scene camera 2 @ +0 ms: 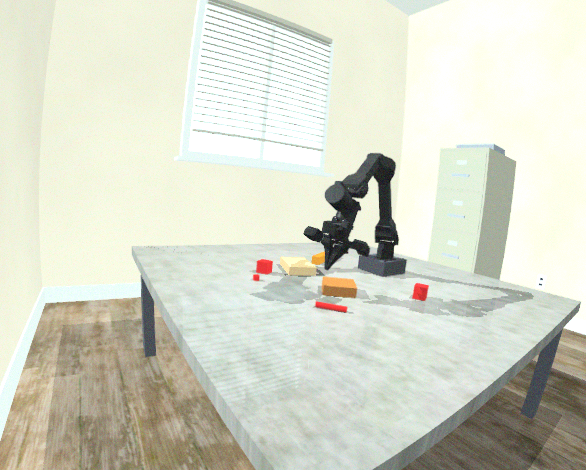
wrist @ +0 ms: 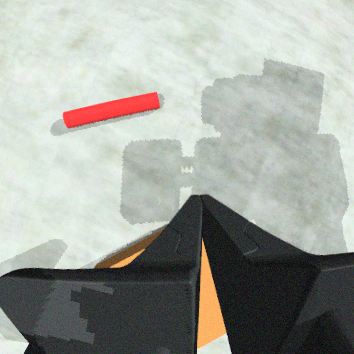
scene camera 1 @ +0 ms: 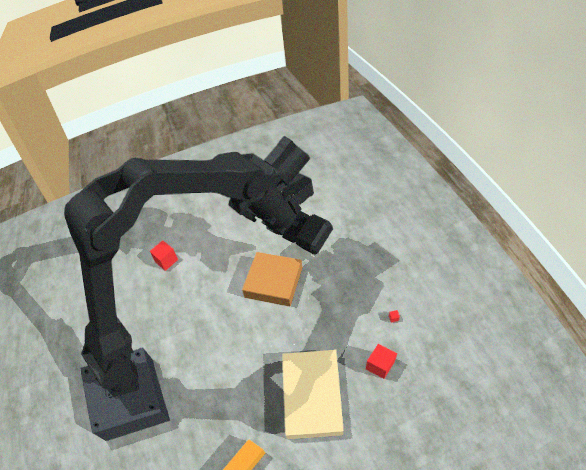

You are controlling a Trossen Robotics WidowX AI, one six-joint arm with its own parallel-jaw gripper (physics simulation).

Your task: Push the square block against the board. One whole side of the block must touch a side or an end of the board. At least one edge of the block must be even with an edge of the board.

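The square orange block lies flat on the table, turned at an angle to the pale yellow board. A wide gap separates them, and no side of the block touches the board. My gripper is shut and empty, pointing down. In scene camera 2 its tips are raised over the table near the block. In the wrist view the fingers cover much of the block, which shows between them and at their left. The tips are hidden in scene camera 1. The board does not show in the wrist view.
A red cube and a tiny red cube lie right of the board in scene camera 1. Another red cube, a red cylinder and a yellow-orange piece also lie on the table.
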